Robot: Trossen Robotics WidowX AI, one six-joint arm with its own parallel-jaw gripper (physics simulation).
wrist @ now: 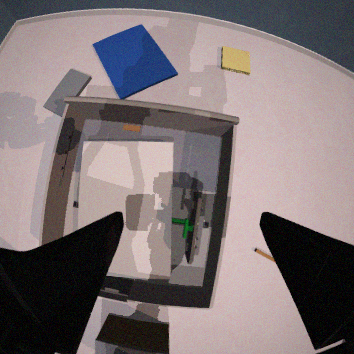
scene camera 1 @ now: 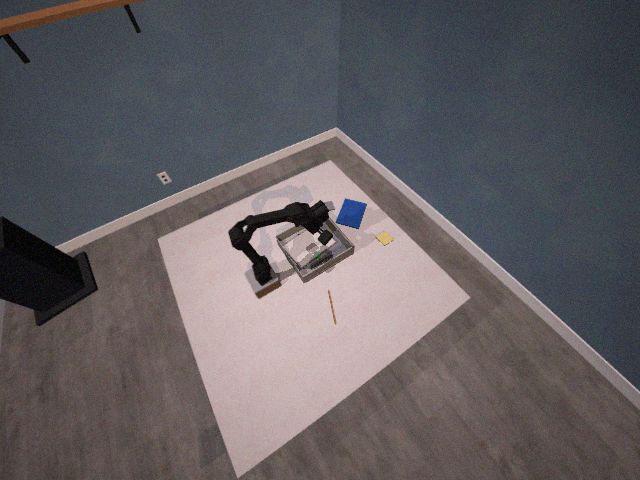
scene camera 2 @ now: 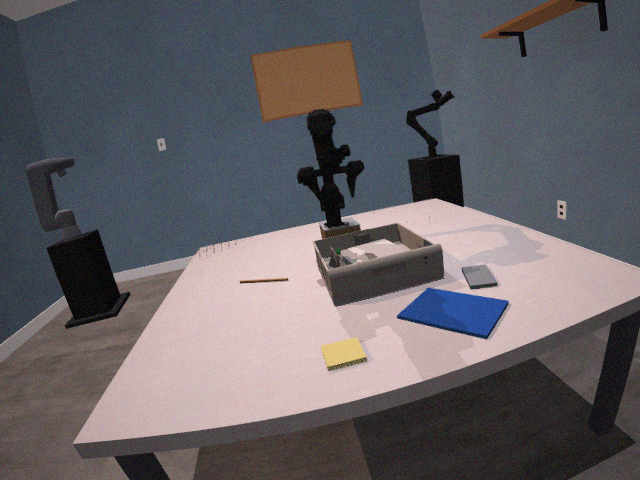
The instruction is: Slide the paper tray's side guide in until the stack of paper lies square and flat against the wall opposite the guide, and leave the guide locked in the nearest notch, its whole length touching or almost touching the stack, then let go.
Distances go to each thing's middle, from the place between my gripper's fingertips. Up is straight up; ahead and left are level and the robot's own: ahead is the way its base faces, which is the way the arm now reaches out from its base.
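The white paper stack [scene camera 1: 303,249] is 10 mm behind my hand, 100 mm to the left of it and 200 mm below it. I find the small grey block [wrist: 73,82] well ahead of my hand, well to the left of it and some way below it, while the blue book [scene camera 2: 473,315] is far ahead of my hand, a good way to the left of it and a good way below it. As for the side guide [wrist: 194,224], my gripper is 40 mm past it and 20 mm to the left of it, 190 mm above it.
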